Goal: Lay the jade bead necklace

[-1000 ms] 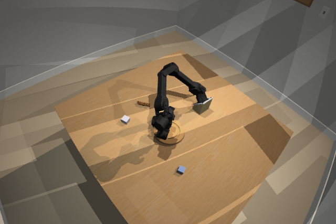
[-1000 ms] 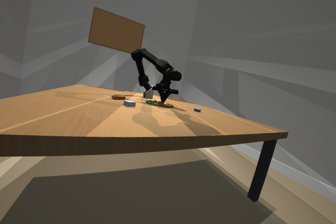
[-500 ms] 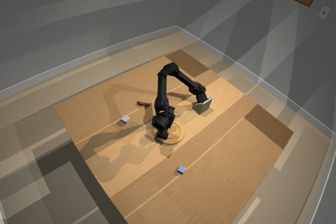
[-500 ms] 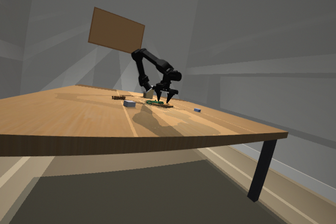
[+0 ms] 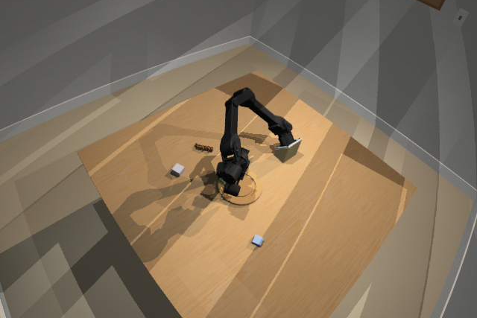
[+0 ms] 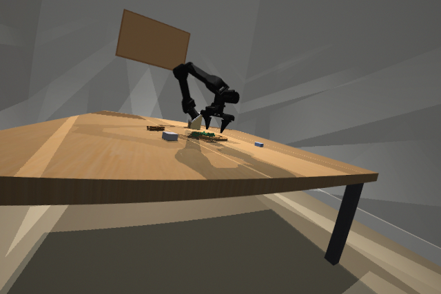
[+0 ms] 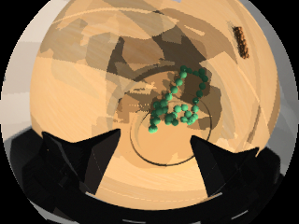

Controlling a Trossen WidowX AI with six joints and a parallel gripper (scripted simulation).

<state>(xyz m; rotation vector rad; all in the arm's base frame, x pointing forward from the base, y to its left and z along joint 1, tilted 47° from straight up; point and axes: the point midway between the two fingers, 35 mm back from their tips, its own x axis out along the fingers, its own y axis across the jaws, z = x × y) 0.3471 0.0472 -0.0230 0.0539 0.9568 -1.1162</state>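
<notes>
My gripper tip is now 40 mm past the round wooden bead board, 10 mm to the left of it and 30 mm above it. From my gripper tip the other things lie so: blue block: 60 mm ahead, 250 mm to the left, 30 mm below; then pale grey block: 170 mm ahead, 220 mm to the right, 30 mm below.
</notes>
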